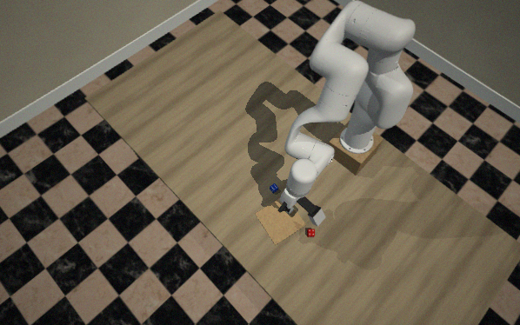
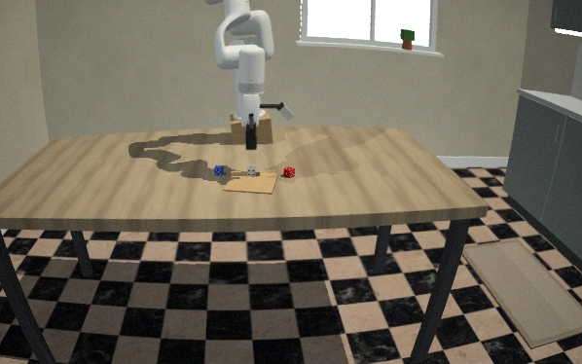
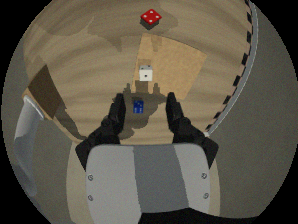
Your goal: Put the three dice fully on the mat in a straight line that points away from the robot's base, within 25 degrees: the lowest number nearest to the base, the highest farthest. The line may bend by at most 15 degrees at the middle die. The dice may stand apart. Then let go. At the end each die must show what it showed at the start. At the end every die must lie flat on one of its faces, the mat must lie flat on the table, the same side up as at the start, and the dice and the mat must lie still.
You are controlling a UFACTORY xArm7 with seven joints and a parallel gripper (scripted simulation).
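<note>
The red die lies 11 cm to the left of my hand, 10 cm below it and 2 cm ahead of it. The rest, counted from my hand: blue die 10 cm to the right, 10 cm below, 3 cm behind; white die 10 cm below; tan mat 11 cm below, 5 cm ahead, 1 cm to the right.
</note>
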